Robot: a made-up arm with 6 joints.
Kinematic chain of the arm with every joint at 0, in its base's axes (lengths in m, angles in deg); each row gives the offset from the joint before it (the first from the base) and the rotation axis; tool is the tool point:
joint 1: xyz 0 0 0.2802 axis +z
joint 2: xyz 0 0 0 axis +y
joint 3: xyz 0 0 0.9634 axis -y
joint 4: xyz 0 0 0 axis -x
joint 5: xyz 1.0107 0 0 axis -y
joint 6: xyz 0 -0.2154 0 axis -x
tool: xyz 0 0 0
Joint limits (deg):
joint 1: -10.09..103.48
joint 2: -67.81..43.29
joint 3: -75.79..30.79
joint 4: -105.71..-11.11
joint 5: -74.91..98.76
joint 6: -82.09..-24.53
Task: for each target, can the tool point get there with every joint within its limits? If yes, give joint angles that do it. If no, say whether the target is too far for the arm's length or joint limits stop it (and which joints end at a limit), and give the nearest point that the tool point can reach.
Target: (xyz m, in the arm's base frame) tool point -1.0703 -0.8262 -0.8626
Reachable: no: joint limits stop it (at a limit: joint 1, joint 2, joint 3) | nearest point 0.0531 -0.2071 0.1431 | short by 1.630 m
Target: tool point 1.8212 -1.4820 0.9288
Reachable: no: too far | nearest point 1.5560 -0.4916 0.7915 | short by 1.034 m
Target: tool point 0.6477 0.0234 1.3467
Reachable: yes | joints 3.56 -22.59 -0.73 -85.52 21.88 -32.41
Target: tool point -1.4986 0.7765 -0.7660
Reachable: no: joint limits stop it (at a limit: joint 1, joint 2, joint 4) | nearest point -0.2699 0.8758 -0.0185 | short by 1.442 m
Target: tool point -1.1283 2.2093 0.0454
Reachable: no: too far | nearest point -0.4228 1.5136 0.4950 | short by 1.088 m
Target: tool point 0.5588 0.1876 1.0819
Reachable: yes | joints 38.40 -28.41 -26.47 -21.78 -4.17 -39.51
